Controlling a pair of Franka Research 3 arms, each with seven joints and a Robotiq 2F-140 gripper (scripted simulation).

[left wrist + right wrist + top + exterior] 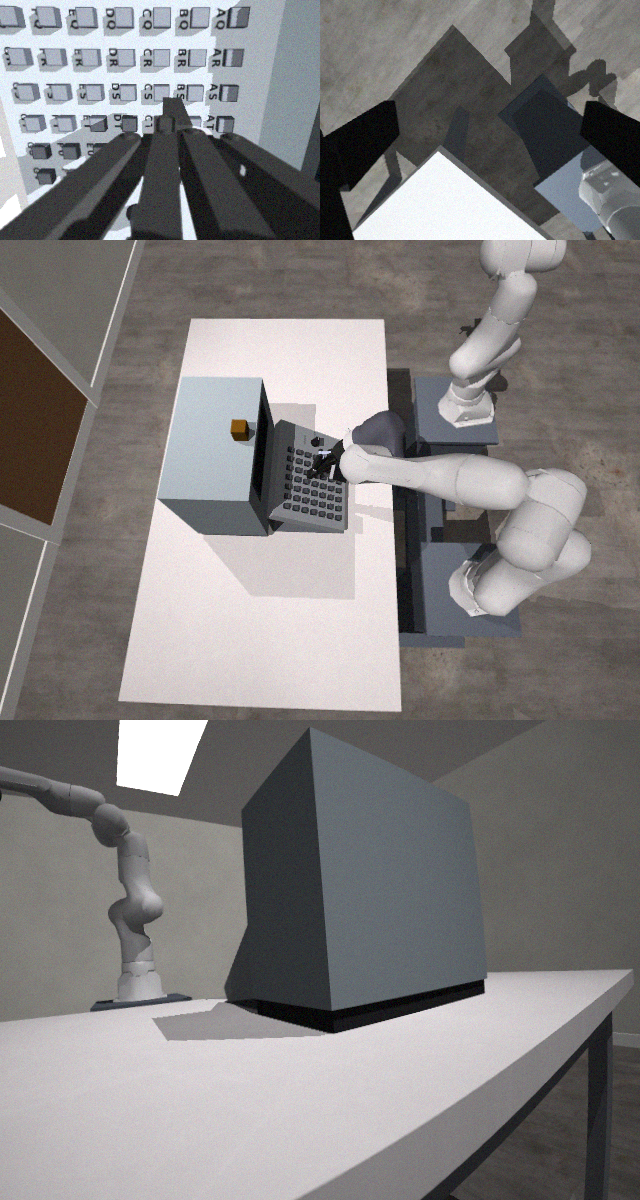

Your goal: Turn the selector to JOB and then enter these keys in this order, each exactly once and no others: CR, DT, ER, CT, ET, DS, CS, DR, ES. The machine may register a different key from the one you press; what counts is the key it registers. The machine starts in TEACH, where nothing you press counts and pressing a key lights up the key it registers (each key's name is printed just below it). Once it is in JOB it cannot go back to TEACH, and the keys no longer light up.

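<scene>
The sloped key panel is 3 cm ahead of my left hand, 4 cm to the right of it and 12 cm below it. From my left hand the other things lie so: black selector (15 cm to the right, 7 cm below).
</scene>
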